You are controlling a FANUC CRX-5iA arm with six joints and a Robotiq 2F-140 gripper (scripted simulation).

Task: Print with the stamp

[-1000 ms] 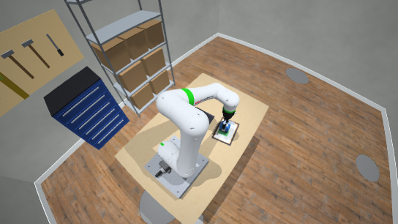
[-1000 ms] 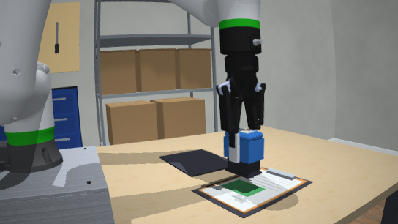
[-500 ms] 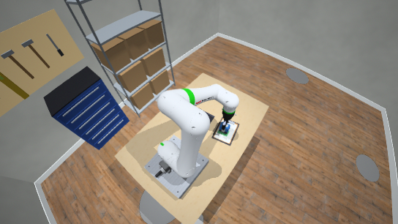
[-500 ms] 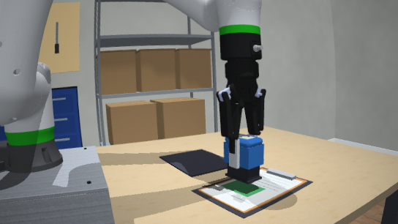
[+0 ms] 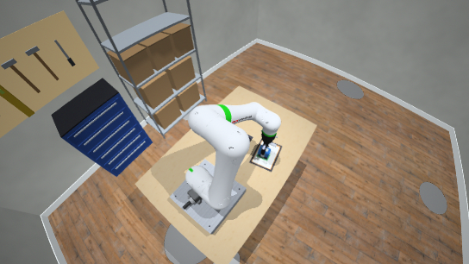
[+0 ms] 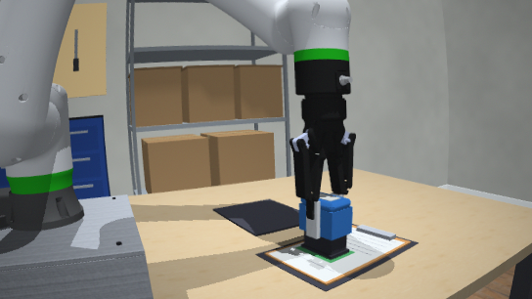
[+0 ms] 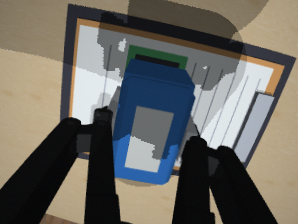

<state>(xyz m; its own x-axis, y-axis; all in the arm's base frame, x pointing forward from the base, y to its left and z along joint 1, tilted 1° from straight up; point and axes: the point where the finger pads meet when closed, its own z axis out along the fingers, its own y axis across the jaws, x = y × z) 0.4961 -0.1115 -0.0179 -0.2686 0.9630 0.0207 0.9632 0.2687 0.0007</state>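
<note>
My hand is 4 cm short of the form and 7 cm above it. Round my hand: blue stamp 2 cm below; dark mat 3 cm behind, 27 cm to the left, 7 cm below.
</note>
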